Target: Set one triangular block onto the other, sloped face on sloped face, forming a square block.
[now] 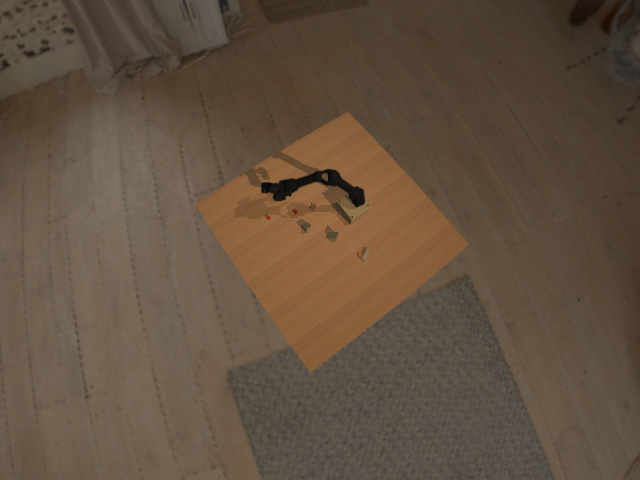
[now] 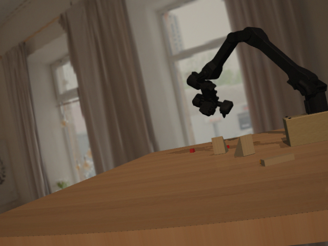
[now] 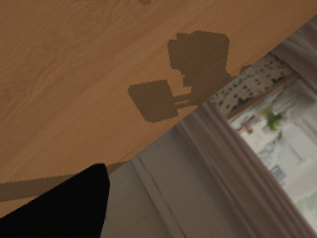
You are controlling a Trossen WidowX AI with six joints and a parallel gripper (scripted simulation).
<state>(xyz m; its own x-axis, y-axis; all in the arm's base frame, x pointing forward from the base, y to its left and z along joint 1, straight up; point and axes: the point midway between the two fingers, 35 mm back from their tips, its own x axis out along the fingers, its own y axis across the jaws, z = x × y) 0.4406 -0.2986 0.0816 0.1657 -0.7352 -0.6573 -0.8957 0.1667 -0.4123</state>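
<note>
My gripper tip is now 200 mm to the right of the tan piece, 190 mm past it and 140 mm above it.
</note>
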